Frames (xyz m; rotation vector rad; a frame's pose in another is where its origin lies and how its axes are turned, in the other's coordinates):
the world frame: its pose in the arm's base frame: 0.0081 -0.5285 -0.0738 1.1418 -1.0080 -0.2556
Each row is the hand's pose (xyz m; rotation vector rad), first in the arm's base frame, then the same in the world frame.
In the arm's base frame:
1: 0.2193 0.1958 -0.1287 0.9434 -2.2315 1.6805
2: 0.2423 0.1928 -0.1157 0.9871 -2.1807 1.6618
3: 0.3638 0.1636 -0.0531 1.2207 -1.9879 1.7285
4: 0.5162 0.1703 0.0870 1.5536 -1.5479 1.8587
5: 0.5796 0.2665 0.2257 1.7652 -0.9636 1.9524
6: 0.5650 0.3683 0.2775 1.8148 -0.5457 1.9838
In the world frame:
1: -0.3714 0.2089 -0.6250 1.2607 -0.4004 1.5912
2: -0.3497 0.2116 -0.6402 1.2577 -0.3579 1.5512
3: -0.2299 0.2145 -0.7121 1.3906 -0.1895 1.4199
4: -0.0743 0.2894 -0.8265 1.5888 0.1679 1.2020
5: -0.0261 0.4296 -0.9290 1.7042 0.6241 0.9689
6: -0.0713 0.5227 -0.9795 1.7245 0.9523 0.8184

